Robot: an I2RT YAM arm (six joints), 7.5 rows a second.
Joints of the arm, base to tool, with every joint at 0 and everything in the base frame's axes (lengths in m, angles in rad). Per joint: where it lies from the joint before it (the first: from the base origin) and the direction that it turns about. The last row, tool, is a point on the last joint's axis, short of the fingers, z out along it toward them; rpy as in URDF.
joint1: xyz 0 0 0.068 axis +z
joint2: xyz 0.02 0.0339 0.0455 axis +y
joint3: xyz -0.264 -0.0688 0 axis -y
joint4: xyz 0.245 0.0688 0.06 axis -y
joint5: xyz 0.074 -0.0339 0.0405 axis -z
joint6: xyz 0.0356 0 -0.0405 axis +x
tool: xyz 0 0 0 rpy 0 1.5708 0
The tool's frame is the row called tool.
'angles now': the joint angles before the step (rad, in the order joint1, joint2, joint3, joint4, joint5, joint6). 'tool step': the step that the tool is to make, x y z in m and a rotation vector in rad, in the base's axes. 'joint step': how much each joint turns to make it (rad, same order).
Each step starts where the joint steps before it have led.
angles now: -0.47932, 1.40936, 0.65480, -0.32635, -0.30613, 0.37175
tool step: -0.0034, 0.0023, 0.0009, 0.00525, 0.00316, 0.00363
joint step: 0.00140, -0.01771, -0.00896, -0.01413, -0.00388, -0.00049
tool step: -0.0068, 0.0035, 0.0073, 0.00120, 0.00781, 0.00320
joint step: 0.00003, -0.04712, -0.00125, -0.05463, 0.00078, -0.00418
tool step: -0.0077, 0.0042, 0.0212, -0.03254, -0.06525, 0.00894
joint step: 0.00003, -0.10272, 0.00459, -0.03674, -0.00533, -0.00759
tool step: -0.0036, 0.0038, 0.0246, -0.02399, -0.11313, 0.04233
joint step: 0.00033, -0.08983, 0.01967, -0.00410, -0.04902, -0.01841
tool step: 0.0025, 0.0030, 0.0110, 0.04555, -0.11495, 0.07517
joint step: -0.00035, -0.02663, 0.00199, 0.05327, -0.11999, 0.00160
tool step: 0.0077, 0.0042, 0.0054, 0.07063, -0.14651, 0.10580
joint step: 0.01096, 0.00046, -0.02082, 0.13586, -0.15849, 0.02999
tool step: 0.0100, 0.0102, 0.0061, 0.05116, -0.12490, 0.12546
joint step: 0.04365, 0.00945, -0.01455, 0.13871, -0.12606, 0.03682
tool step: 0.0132, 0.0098, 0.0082, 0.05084, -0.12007, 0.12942
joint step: 0.04733, 0.03248, -0.00036, 0.16484, -0.11862, 0.05571
